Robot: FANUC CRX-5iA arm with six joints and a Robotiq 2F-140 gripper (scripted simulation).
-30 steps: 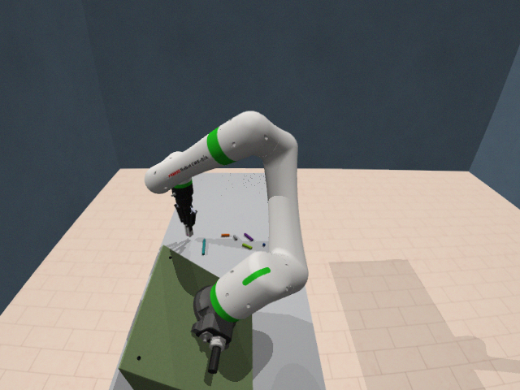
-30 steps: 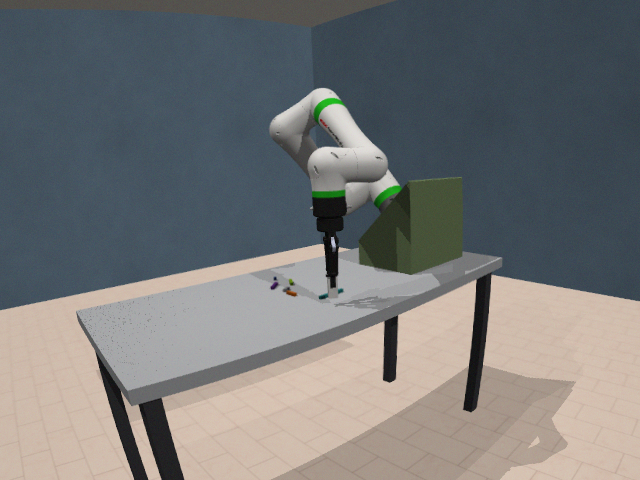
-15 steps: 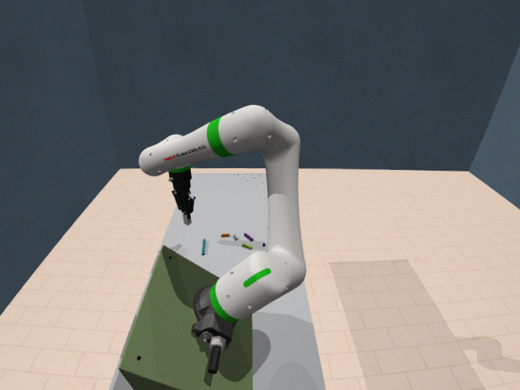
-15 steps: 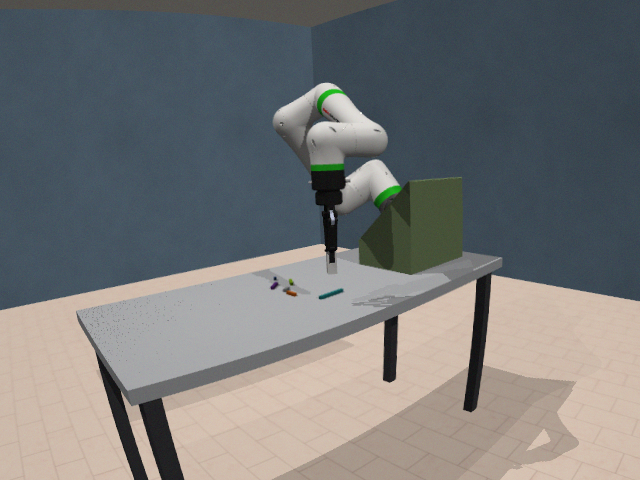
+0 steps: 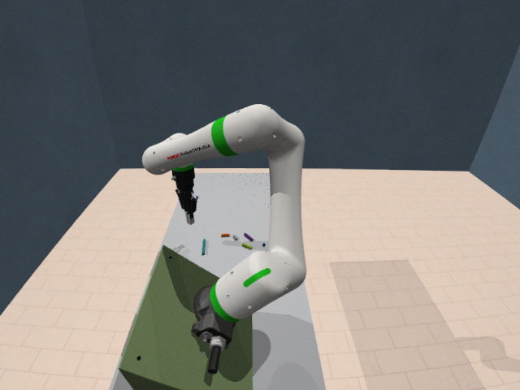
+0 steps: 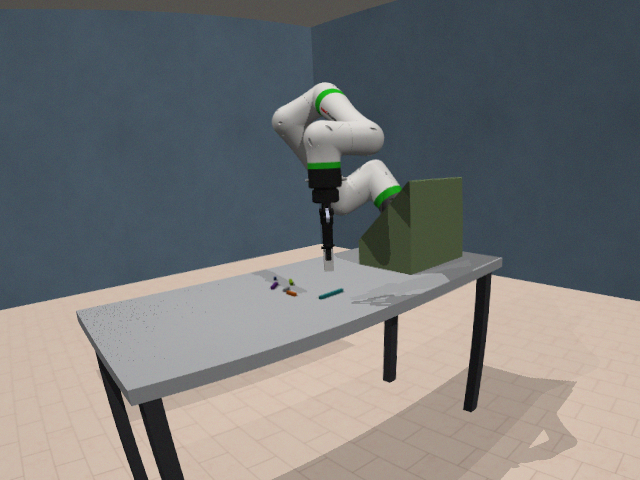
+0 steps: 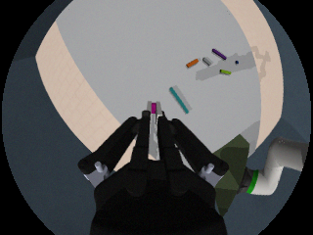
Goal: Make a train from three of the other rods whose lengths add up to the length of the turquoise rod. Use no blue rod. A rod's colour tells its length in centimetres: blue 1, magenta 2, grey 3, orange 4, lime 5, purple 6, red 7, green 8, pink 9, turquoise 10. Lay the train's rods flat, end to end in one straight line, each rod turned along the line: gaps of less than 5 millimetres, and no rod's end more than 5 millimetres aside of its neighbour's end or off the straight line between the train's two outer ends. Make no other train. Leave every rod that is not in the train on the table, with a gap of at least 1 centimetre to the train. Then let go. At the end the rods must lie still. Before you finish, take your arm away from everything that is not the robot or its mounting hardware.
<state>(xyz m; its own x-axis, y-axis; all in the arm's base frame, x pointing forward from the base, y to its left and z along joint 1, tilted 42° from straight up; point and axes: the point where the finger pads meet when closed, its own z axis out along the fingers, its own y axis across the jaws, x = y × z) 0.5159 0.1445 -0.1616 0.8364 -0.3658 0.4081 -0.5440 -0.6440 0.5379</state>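
Right now the lime rod is 30 mm behind my hand, 270 mm to the right of it and 130 mm below it. The rest, counted from my hand: orange rod 40 mm ahead, 150 mm to the right, 130 mm below; magenta rod 30 mm below; turquoise rod 50 mm behind, 60 mm to the right, 130 mm below.
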